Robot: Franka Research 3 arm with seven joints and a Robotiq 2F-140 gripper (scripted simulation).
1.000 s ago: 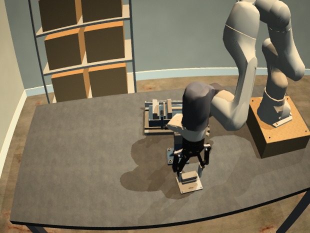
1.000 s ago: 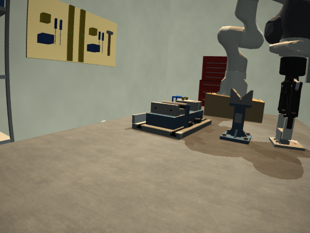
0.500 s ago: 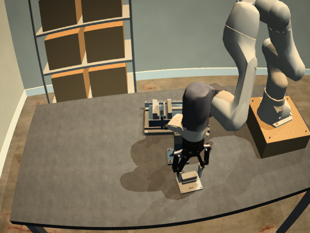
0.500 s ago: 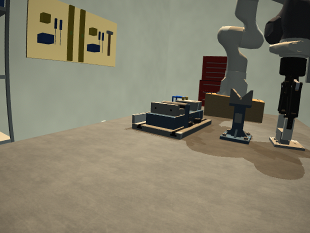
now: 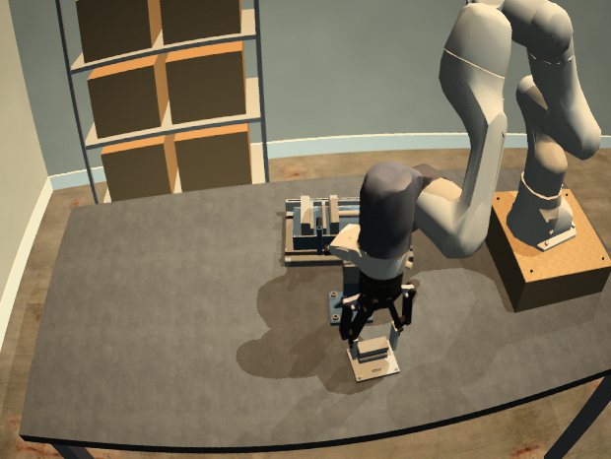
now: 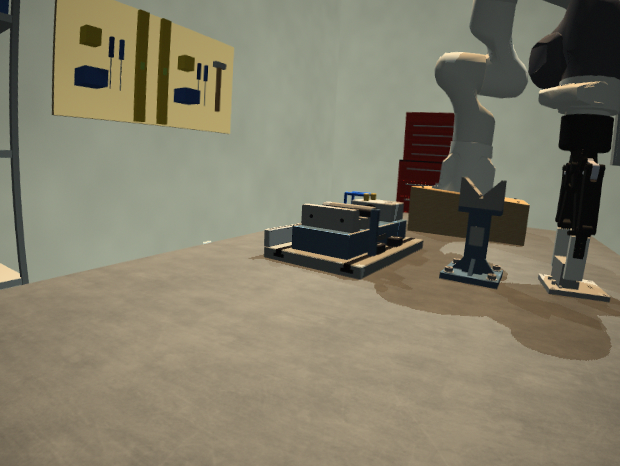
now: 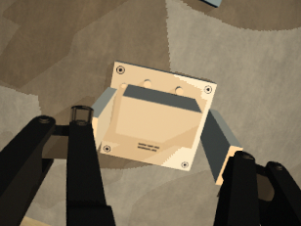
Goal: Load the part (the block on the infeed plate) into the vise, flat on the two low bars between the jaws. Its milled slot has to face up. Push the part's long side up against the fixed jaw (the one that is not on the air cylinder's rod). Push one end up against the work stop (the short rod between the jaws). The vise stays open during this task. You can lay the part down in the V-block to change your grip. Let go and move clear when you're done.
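Now: hand 10 mm to the right of the part and 30 mm above it. From my hand the other things lie so: infeed plate (10 mm to the left, 50 mm below); then work stop rod (40 mm ahead, 340 mm to the right, 40 mm above); then cylinder rod (60 mm behind, 360 mm to the right, 20 mm above).
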